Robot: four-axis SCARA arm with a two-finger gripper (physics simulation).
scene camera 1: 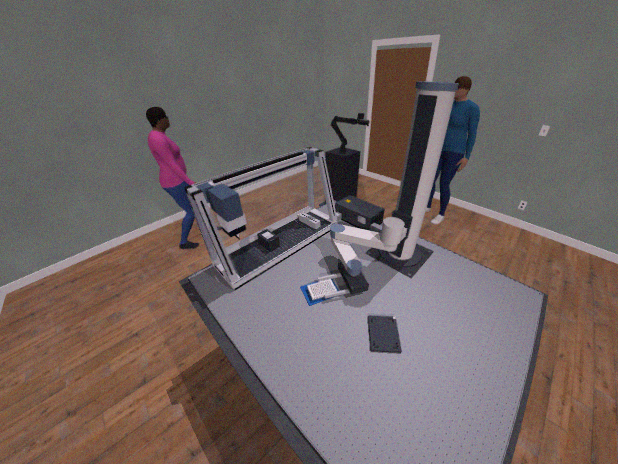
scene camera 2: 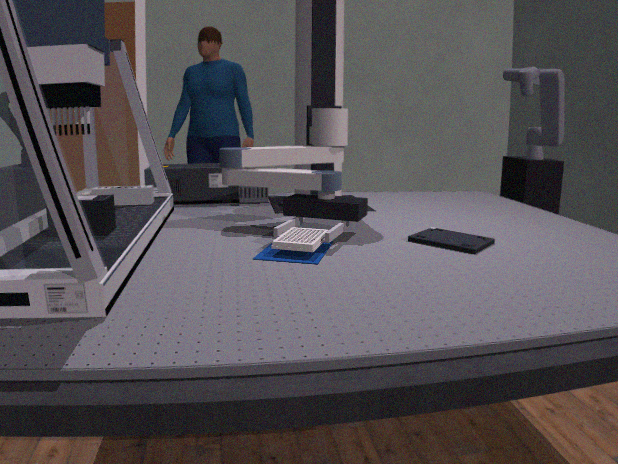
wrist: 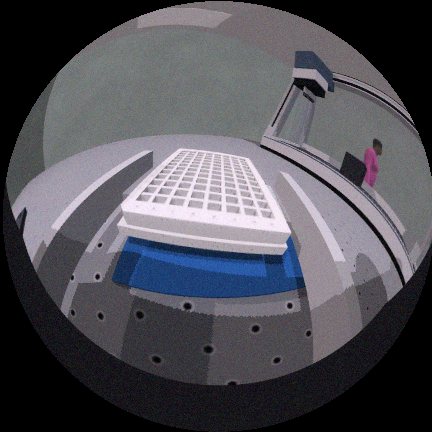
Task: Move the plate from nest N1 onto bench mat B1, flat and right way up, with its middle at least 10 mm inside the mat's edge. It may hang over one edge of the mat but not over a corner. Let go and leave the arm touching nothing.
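Where they show: gripper, between the fingertips: (scene camera 1: 321,287) (scene camera 2: 300,235) (wrist: 212,167); arm's base, origin of its link: (scene camera 1: 399,253).
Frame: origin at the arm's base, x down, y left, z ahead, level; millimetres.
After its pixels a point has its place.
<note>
The white gridded plate (scene camera 1: 321,290) @(x -41, y -121, z 550 mm) (scene camera 2: 296,245) @(x -40, y -147, z 600 mm) (wrist: 202,222) @(x -45, y -102, z 484 mm) is level, grid side up, between the two long pale fingers of my gripper (scene camera 1: 323,288) @(x -45, y -131, z 542 mm) (scene camera 2: 300,235) @(x -45, y -131, z 542 mm) (wrist: 212,167) @(x -45, y -131, z 542 mm). The gripper is shut on the plate's sides. The blue bench mat B1 (scene camera 1: 312,301) @(x -35, y -117, z 616 mm) (scene camera 2: 286,257) @(x -15, y -166, z 595 mm) (wrist: 200,281) lies under the plate. In scene camera 2 a small gap with shadow shows between plate and mat. The mat's near strip shows in the wrist view; its far part is hidden by the plate. A dark flat block with small corner posts, seemingly nest N1 (scene camera 1: 384,334) @(x -25, y 223, z 530 mm) (scene camera 2: 450,240) @(x -25, y 200, z 549 mm), bears no plate.
A framed liquid-handling machine (scene camera 1: 227,255) @(x -205, y -492, z 815 mm) (scene camera 2: 95,300) @(x -38, y -462, z 850 mm) (wrist: 280,147) @(x -42, y -450, z 752 mm) stands on the left of the table in the scene views. A dark box (scene camera 1: 359,211) @(x -128, y -353, z -56 mm) (scene camera 2: 200,183) @(x -79, y -372, z -35 mm) stands behind it near the arm's column (scene camera 1: 425,175) @(x -527, y 52, z 54 mm). Two people stand beyond the table.
</note>
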